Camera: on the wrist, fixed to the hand. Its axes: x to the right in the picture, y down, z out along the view.
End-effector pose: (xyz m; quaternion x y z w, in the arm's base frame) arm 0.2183 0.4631 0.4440 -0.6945 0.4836 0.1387 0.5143
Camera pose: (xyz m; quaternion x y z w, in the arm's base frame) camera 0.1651 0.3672 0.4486 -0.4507 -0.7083 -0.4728 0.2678
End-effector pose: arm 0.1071 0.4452 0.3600 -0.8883 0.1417 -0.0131 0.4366
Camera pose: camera 0.1030 0.3390 0.3875 -0.1426 -0.9196 -0.3535 0.0954
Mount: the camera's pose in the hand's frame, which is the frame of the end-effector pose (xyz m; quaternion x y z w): 0.0213 0.0410 -0.0996 0.0846 -0.1029 -0.9902 0.0426
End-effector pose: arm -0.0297 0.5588 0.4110 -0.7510 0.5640 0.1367 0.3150
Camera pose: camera -0.0759 0.4733 0.4621 -0.5497 -0.7404 -0.2765 0.2703
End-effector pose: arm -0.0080 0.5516 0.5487 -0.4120 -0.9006 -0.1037 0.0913
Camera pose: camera 0.0174 0.5671 0.6544 -0.8713 0.4645 -0.0238 0.1566
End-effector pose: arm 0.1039 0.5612 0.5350 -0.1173 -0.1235 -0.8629 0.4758
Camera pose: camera 0.1192 0.4908 0.4522 -0.0688 0.2434 0.4854 0.8369
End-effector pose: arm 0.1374 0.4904 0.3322 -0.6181 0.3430 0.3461 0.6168
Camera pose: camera 0.1142 0.3907 0.2925 -0.2782 -0.6316 -0.5614 0.4566
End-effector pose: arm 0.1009 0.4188 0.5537 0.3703 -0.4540 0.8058 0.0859
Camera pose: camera 0.0146 0.4703 0.5095 0.5555 0.4067 -0.0504 0.7235
